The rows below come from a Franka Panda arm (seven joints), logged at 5 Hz.
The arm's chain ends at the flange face. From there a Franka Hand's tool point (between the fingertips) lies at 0.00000 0.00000 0.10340 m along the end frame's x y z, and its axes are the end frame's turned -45 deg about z.
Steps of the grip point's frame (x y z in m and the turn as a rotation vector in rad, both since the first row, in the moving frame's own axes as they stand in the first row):
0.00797, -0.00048, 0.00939, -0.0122, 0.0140, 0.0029
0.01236, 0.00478, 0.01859, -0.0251, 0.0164, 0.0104
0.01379, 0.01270, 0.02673, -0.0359, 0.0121, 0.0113
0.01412, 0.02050, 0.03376, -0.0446, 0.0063, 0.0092
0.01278, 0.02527, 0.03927, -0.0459, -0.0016, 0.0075
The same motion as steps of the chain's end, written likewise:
0.00338, -0.00585, 0.00941, 0.0013, 0.0185, 0.0029
0.00909, -0.00601, 0.01864, -0.0062, 0.0293, 0.0104
0.01523, -0.00253, 0.02680, -0.0168, 0.0339, 0.0113
0.02077, 0.00169, 0.03386, -0.0271, 0.0360, 0.0092
0.02368, 0.00535, 0.03938, -0.0336, 0.0313, 0.0075

